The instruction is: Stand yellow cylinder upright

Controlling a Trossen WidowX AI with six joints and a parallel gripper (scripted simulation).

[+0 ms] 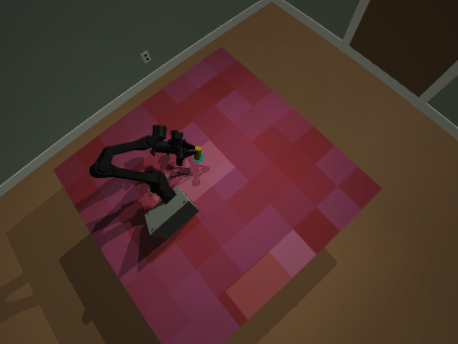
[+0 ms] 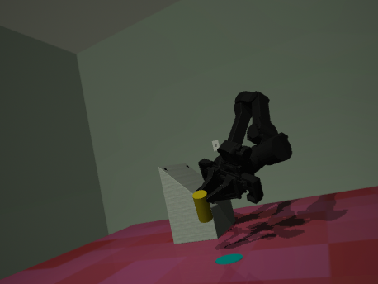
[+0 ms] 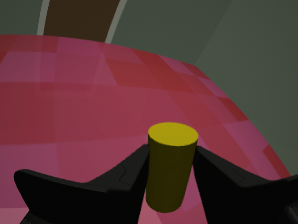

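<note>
My gripper tip is 30 mm to the right of the cyan circle and 140 mm above it. The rest, counted from my gripper tip: yellow tall cylinder (10 mm behind, 20 mm below).
</note>
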